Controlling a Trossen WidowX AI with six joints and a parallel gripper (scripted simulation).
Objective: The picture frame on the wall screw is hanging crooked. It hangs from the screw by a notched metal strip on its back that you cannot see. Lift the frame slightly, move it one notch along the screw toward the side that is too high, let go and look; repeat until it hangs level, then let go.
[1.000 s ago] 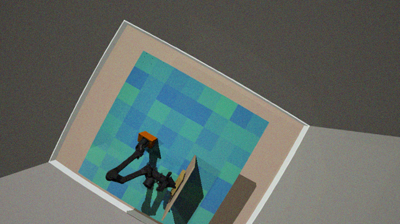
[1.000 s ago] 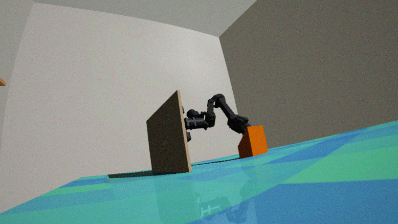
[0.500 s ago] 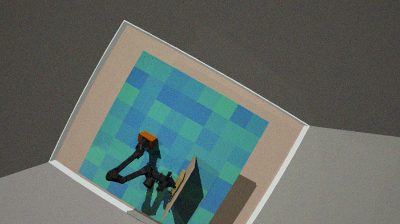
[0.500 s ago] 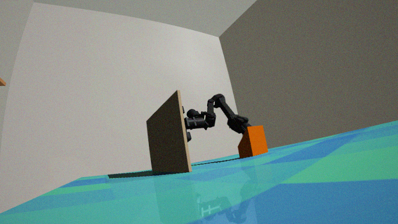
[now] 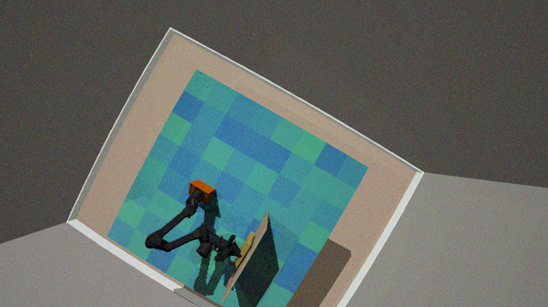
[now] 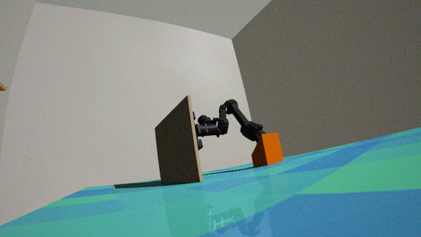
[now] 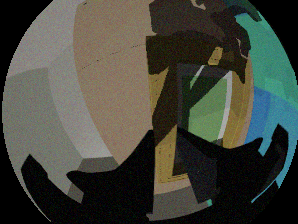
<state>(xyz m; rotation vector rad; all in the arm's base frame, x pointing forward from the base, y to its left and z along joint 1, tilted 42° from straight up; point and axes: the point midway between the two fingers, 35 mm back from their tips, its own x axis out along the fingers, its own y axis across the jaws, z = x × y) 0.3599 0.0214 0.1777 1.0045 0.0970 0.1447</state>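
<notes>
The picture frame is 1 cm ahead of my gripper tip, 1 cm to the left of it and 5 cm below it. The rest, counted from my gripper tip: wall panel 2 cm ahead, 1 cm to the right, 7 cm below.
</notes>
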